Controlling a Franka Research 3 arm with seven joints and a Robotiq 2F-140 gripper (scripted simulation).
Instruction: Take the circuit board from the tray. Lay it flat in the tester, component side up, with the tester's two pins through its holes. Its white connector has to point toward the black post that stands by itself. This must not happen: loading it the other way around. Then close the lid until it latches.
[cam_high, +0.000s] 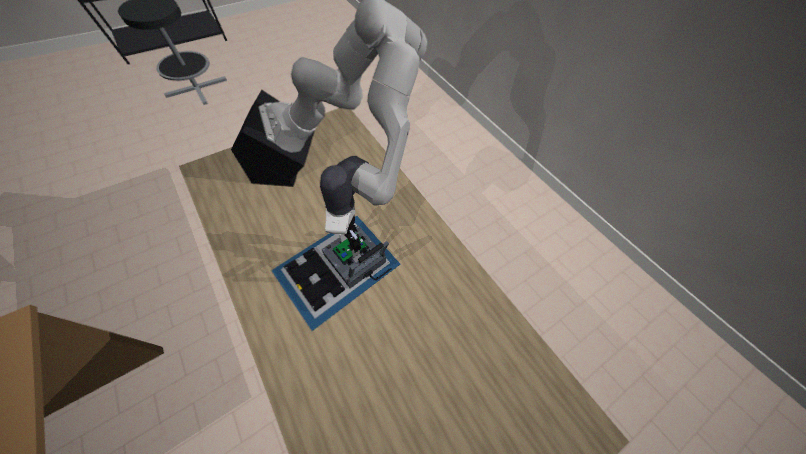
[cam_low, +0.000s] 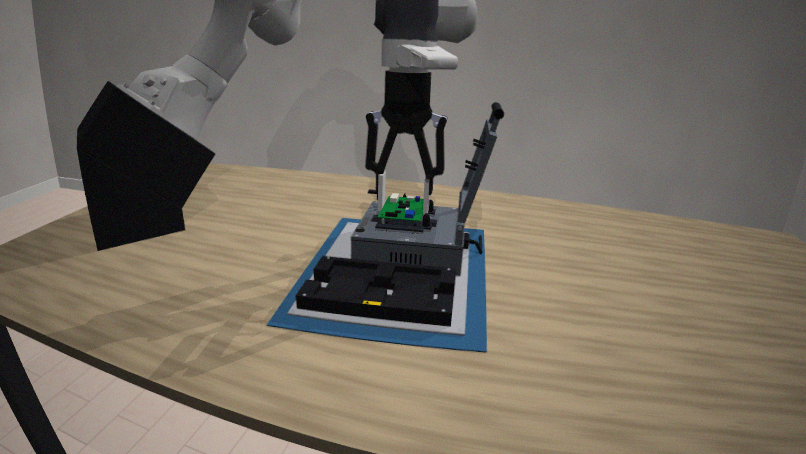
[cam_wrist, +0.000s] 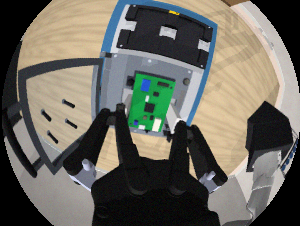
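My gripper is now 2 cm above the green circuit board. The rest, counted from my hand: tester lid: 12 cm ahead, 8 cm above, 2 cm to the left.
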